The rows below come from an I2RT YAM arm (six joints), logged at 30 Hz.
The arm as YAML. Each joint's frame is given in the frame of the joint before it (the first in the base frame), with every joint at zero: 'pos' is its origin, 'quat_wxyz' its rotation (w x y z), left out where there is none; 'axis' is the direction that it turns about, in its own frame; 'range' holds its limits. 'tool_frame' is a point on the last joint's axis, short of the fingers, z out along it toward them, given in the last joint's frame.
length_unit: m
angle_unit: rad
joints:
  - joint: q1
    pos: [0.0, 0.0, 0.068]
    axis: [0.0, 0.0, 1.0]
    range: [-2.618, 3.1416]
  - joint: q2
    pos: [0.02, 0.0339, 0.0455]
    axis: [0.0, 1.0, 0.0]
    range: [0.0, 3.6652]
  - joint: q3
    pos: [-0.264, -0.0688, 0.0]
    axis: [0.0, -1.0, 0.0]
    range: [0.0, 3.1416]
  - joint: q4
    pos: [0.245, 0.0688, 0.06]
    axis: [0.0, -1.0, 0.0]
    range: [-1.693, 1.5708]
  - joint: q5
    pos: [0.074, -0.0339, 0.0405]
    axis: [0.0, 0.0, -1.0]
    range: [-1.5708, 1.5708]
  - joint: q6
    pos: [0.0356, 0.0, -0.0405]
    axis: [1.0, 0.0, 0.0]
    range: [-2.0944, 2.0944]
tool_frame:
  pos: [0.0, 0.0, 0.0]
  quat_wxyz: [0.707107, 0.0, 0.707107, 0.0]
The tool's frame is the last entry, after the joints.
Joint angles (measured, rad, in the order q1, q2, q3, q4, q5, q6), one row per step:
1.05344, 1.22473, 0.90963, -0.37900, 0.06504, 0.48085
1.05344, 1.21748, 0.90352, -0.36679, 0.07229, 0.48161
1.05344, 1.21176, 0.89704, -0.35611, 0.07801, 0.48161
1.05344, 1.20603, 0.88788, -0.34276, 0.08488, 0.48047
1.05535, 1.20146, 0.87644, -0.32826, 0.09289, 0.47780
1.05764, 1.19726, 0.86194, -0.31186, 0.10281, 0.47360
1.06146, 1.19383, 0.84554, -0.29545, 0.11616, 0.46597
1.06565, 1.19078, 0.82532, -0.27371, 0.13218, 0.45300
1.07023, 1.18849, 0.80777, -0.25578, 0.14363, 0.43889
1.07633, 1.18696, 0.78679, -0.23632, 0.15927, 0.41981
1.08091, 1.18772, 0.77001, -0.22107, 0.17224, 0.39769
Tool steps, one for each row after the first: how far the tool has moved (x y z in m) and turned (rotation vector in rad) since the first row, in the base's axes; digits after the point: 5 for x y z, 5 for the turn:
-0.00020, -0.00088, 0.00077, 0.00966, -0.01012, -0.00608
-0.00040, -0.00164, 0.00091, 0.01652, -0.01813, -0.01054
-0.00060, -0.00248, 0.00038, 0.02252, -0.02747, -0.01522
-0.00117, -0.00304, -0.00110, 0.02553, -0.03721, -0.01796
-0.00182, -0.00369, -0.00354, 0.02594, -0.04817, -0.02090
-0.00276, -0.00428, -0.00680, 0.02141, -0.06181, -0.02290
-0.00370, -0.00489, -0.01095, 0.01452, -0.08073, -0.02342
-0.00483, -0.00532, -0.01473, 0.00681, -0.09696, -0.01928
-0.00628, -0.00583, -0.01968, -0.00696, -0.11720, -0.01379
-0.00727, -0.00614, -0.02412, -0.02355, -0.13679, -0.00572

